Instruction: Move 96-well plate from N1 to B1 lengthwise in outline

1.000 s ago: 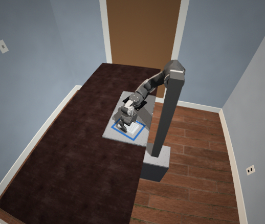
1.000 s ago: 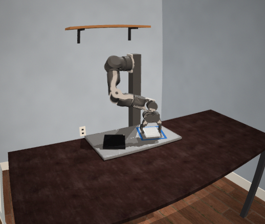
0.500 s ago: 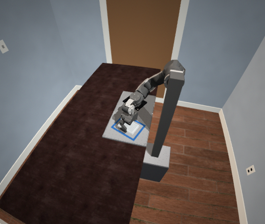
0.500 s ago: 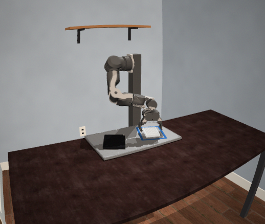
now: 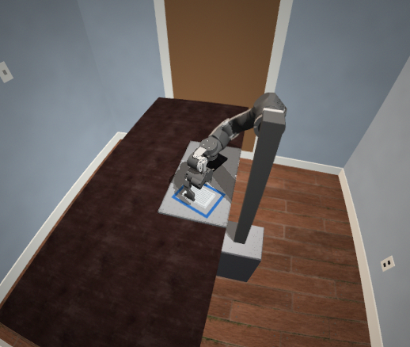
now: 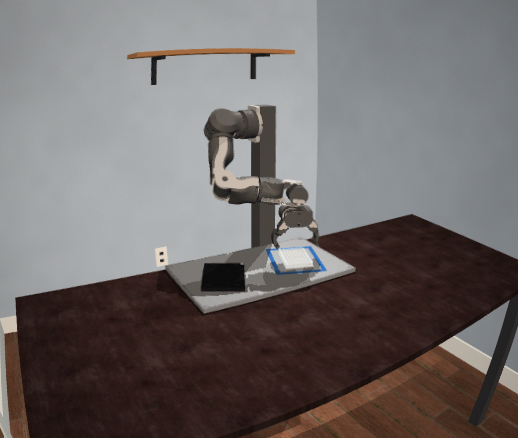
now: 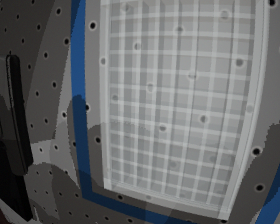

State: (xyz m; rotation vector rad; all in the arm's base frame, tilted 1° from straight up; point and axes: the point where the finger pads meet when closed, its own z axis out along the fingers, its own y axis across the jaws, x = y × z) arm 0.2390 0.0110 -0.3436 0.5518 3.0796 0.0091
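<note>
Now: the white 96-well plate 40 mm below my hand. From my hand the other things lie so: black plate nest N1 (10 mm ahead, 250 mm to the right, 40 mm below).
</note>
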